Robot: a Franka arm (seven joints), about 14 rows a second.
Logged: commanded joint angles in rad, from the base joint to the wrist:
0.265, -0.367, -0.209, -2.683, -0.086, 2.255, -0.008
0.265, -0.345, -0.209, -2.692, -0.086, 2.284, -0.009
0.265, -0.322, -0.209, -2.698, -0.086, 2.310, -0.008
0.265, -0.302, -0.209, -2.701, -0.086, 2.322, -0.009
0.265, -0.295, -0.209, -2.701, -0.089, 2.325, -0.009
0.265, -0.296, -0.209, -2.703, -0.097, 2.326, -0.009
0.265, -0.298, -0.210, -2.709, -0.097, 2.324, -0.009
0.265, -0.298, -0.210, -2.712, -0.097, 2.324, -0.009
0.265, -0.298, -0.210, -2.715, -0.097, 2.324, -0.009
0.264, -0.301, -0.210, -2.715, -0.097, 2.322, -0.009
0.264, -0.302, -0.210, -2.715, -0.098, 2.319, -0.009
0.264, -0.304, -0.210, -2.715, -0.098, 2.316, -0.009
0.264, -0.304, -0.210, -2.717, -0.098, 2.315, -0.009
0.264, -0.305, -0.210, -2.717, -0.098, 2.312, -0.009
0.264, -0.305, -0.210, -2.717, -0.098, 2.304, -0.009
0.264, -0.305, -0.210, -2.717, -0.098, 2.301, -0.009
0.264, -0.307, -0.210, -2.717, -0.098, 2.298, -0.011
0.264, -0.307, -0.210, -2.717, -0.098, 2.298, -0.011
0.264, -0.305, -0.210, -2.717, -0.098, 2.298, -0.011
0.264, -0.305, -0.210, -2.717, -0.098, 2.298, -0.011
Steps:
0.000, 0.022, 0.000, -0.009, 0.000, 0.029, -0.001
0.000, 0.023, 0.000, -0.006, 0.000, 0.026, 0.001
0.000, 0.020, 0.000, -0.003, 0.000, 0.012, -0.001
0.000, 0.007, 0.000, 0.000, -0.003, 0.003, 0.000
0.000, -0.001, 0.000, -0.002, -0.008, 0.001, 0.000
0.000, -0.002, -0.001, -0.006, 0.000, -0.002, 0.000
0.000, 0.000, 0.000, -0.003, 0.000, 0.000, 0.000
0.000, 0.000, 0.000, -0.003, 0.000, 0.000, 0.000
-0.001, -0.003, 0.000, 0.000, 0.000, -0.002, 0.000
0.000, -0.001, 0.000, 0.000, -0.001, -0.003, 0.000
0.000, -0.002, 0.000, 0.000, 0.000, -0.003, 0.000
0.000, 0.000, 0.000, -0.002, 0.000, -0.001, 0.000
0.000, -0.001, 0.000, 0.000, 0.000, -0.003, 0.000
0.000, 0.000, 0.000, 0.000, 0.000, -0.008, 0.000
0.000, 0.000, 0.000, 0.000, 0.000, -0.003, 0.000
0.000, -0.002, 0.000, 0.000, 0.000, -0.003, -0.002
0.000, 0.000, 0.000, 0.000, 0.000, 0.000, 0.000
0.000, 0.002, 0.000, 0.000, 0.000, 0.000, 0.000
0.000, 0.000, 0.000, 0.000, 0.000, 0.000, 0.000

